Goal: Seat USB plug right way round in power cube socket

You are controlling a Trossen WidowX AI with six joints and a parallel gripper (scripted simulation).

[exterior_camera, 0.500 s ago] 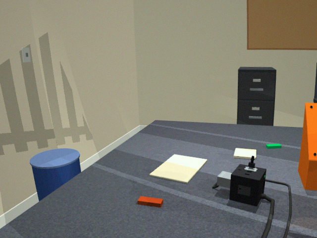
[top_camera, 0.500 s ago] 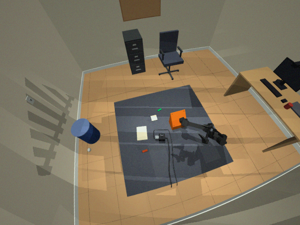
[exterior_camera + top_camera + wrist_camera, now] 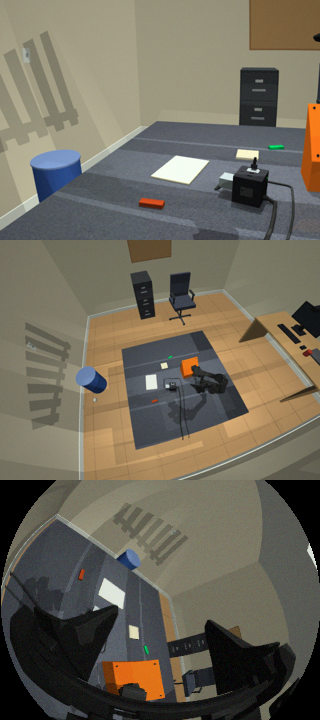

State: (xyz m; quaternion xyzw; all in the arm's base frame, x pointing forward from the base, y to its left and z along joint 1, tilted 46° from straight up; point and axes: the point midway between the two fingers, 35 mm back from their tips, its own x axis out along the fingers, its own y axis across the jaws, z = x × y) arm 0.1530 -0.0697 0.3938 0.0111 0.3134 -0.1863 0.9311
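Now: the usb plug 35 cm below my gripper tip, 14 cm to the right of it and 10 cm ahead of it. The rest, counted from my gripper tip: red block 44 cm below, 36 cm ahead, 3 cm to the right; large cream pad 44 cm below, 33 cm ahead, 27 cm to the right; small cream pad 44 cm below, 43 cm to the right, 10 cm ahead.
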